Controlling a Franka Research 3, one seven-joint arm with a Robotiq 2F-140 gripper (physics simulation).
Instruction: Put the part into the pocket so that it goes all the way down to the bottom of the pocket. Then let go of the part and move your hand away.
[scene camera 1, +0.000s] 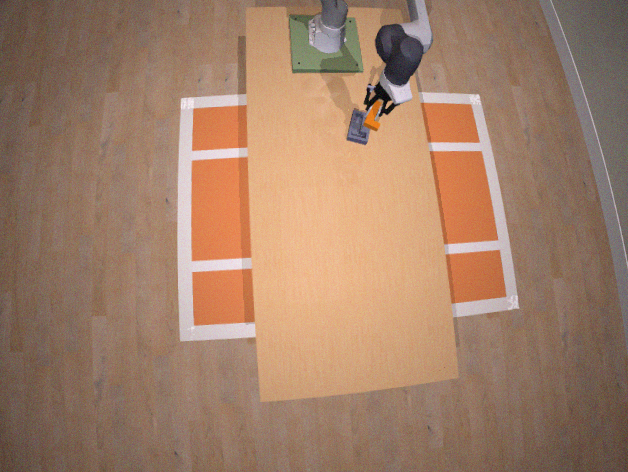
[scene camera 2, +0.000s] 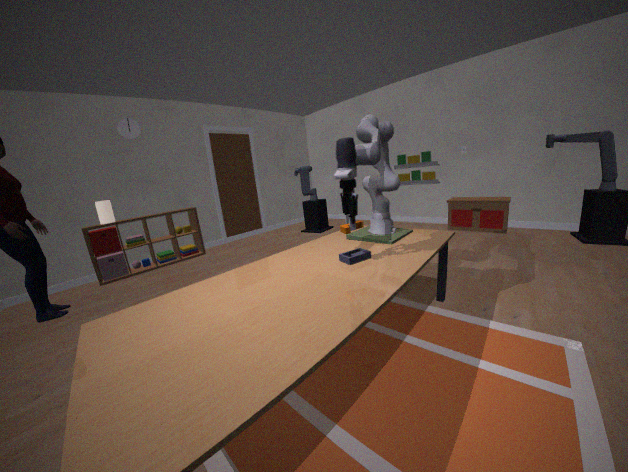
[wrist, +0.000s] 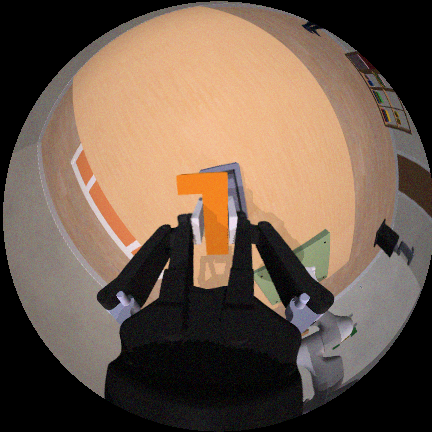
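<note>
An orange L-shaped part (scene camera 1: 372, 122) (scene camera 2: 345, 229) (wrist: 216, 215) is held above the table, with the short arm of the L at its far left end in the wrist view. My gripper (scene camera 1: 376, 107) (scene camera 2: 351, 225) (wrist: 215, 206) is shut on the long arm of the part. The blue-grey block with the pocket (scene camera 1: 356, 141) (scene camera 2: 349, 260) (wrist: 241, 192) lies on the table. In scene camera 1 the part overlaps the block's right edge. In the wrist view the part hides much of the block and its pocket. In scene camera 2 the part shows apart from the block and higher.
The block lies on a long wooden table (scene camera 1: 350, 253) (scene camera 2: 218, 324) (wrist: 200, 100). The arm's base stands on a green plate (scene camera 1: 327, 63) (scene camera 2: 357, 234) (wrist: 317, 250) at the table's far end. The table's right edge in scene camera 1 lies near the gripper.
</note>
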